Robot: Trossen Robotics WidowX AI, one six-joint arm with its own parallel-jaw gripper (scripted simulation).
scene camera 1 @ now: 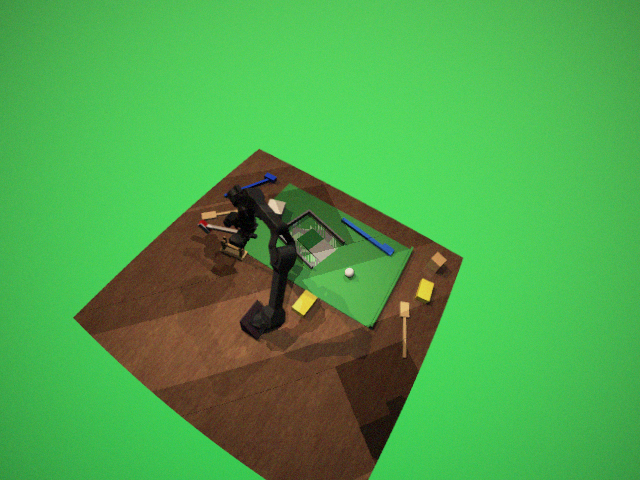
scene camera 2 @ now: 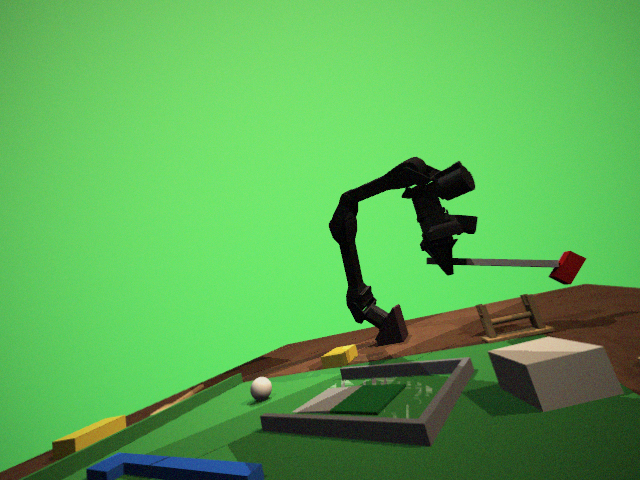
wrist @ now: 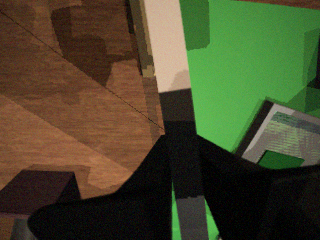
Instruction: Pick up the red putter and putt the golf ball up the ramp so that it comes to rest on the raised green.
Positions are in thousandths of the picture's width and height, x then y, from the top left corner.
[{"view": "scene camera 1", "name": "my gripper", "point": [388,499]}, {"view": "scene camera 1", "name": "green mat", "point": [562,620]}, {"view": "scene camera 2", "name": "my gripper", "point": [704,574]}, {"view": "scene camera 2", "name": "green mat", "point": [762,889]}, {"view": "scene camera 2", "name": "wooden stand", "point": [841,680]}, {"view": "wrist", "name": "my gripper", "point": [552,577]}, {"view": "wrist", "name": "green mat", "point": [739,260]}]
